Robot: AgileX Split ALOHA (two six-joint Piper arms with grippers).
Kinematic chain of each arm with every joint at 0, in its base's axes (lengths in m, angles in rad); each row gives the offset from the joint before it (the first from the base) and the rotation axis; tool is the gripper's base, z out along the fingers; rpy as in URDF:
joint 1: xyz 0 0 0.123 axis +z
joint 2: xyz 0 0 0 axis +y
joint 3: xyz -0.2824 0 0.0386 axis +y
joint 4: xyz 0.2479 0 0.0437 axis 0.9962 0 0.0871
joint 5: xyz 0 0 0 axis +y
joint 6: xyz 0.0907 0 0.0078 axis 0.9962 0 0.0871
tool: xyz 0 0 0 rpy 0 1.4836 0
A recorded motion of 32 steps. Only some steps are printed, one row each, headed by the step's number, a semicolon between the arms.
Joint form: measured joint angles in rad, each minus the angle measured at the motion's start. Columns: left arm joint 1, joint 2, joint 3, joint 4, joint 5, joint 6; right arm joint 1, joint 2, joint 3, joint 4, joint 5, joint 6.
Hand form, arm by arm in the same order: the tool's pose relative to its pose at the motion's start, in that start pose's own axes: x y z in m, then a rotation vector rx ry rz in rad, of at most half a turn. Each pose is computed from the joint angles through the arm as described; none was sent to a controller.
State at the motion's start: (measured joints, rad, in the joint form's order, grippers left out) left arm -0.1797 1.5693 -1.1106 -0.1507 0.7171 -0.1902; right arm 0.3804 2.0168 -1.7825 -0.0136 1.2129 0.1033
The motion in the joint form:
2: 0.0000 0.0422 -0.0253 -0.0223 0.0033 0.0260; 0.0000 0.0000 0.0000 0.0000 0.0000 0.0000
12: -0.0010 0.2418 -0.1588 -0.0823 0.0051 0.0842; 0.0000 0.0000 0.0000 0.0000 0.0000 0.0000
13: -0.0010 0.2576 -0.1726 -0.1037 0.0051 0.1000; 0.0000 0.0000 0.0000 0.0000 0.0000 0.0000
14: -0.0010 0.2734 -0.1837 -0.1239 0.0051 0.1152; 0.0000 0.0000 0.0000 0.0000 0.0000 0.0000
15: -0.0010 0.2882 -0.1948 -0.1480 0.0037 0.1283; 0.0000 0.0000 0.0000 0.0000 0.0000 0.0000
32: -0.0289 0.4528 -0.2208 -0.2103 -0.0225 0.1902; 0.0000 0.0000 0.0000 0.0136 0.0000 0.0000
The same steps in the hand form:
2: -0.0046 -0.0018 0.0102 0.0089 0.0219 0.0074; 0.0000 0.0000 0.0000 0.0000 0.0000 0.0000
12: -0.0271 -0.0078 0.0602 0.0294 0.0921 0.0127; 0.0000 0.0000 0.0000 0.0000 0.0000 0.0000
13: -0.0293 -0.0095 0.0638 0.0429 0.0955 0.0116; 0.0000 0.0000 0.0000 0.0000 0.0000 0.0000
14: -0.0308 -0.0107 0.0680 0.0549 0.1011 0.0104; 0.0000 0.0000 0.0000 0.0000 0.0000 0.0000
15: -0.0324 -0.0123 0.0718 0.0695 0.1045 0.0040; 0.0000 0.0000 0.0000 0.0000 0.0000 0.0000
32: -0.0185 -0.0167 0.1307 0.0807 0.2172 0.0184; 0.0001 0.0012 0.0000 -0.0127 0.0013 0.0048

